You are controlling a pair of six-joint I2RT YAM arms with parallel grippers.
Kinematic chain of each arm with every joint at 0, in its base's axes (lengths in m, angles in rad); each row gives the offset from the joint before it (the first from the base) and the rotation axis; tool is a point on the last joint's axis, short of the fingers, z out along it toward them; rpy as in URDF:
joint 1: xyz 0 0 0.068 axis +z
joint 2: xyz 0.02 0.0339 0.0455 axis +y
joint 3: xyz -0.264 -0.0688 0 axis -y
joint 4: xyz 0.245 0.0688 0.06 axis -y
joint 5: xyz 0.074 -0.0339 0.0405 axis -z
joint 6: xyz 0.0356 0 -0.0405 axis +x
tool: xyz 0 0 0 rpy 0 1.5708 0
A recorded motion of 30 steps. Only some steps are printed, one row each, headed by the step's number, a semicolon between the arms.
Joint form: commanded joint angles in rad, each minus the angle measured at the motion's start. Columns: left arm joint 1, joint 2, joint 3, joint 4, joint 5, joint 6; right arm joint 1, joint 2, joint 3, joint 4, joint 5, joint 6.
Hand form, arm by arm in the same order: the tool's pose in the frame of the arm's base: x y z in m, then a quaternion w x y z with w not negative. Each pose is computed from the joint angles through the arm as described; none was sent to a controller.
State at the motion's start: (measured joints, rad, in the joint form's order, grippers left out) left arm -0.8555 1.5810 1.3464 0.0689 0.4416 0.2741; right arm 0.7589 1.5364 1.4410 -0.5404 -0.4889 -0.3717
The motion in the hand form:
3: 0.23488 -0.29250 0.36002 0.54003 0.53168 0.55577 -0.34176; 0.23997 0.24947 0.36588 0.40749 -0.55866 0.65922 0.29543
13: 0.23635 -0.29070 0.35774 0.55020 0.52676 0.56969 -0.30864; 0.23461 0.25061 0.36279 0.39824 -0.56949 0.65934 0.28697
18: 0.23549 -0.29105 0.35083 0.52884 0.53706 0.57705 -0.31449; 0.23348 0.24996 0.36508 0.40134 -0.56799 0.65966 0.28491
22: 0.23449 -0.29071 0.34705 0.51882 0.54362 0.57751 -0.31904; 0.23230 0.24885 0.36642 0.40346 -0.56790 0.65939 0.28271
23: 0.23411 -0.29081 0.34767 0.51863 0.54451 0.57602 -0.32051; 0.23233 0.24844 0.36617 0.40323 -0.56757 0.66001 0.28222
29: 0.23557 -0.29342 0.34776 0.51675 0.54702 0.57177 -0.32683; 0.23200 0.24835 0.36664 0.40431 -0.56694 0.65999 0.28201
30: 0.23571 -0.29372 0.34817 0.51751 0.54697 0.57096 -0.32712; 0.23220 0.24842 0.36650 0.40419 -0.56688 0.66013 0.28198
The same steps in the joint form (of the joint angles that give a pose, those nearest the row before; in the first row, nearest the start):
3: 0.0040 -0.0138 -0.0026 -0.0520 0.0257 0.0191; -0.0027 -0.0008 0.0439 -0.0031 -0.0031 -0.0129
13: 0.0041 -0.0177 -0.0079 -0.0672 -0.0445 0.0485; 0.0119 -0.0062 0.0368 -0.0297 0.0124 -0.0343
18: 0.0038 -0.0132 -0.0122 -0.1046 -0.0211 0.0511; 0.0135 -0.0114 0.0393 -0.0311 0.0198 -0.0317
22: 0.0039 -0.0135 -0.0198 -0.1171 -0.0032 0.0553; 0.0141 -0.0175 0.0380 -0.0329 0.0248 -0.0332
23: 0.0033 -0.0141 -0.0184 -0.1178 0.0006 0.0557; 0.0132 -0.0185 0.0364 -0.0333 0.0255 -0.0332
29: 0.0030 -0.0024 -0.0077 -0.1142 0.0166 0.0542; 0.0138 -0.0201 0.0360 -0.0318 0.0272 -0.0317
30: 0.0028 -0.0014 -0.0060 -0.1127 0.0171 0.0542; 0.0136 -0.0194 0.0362 -0.0316 0.0272 -0.0317

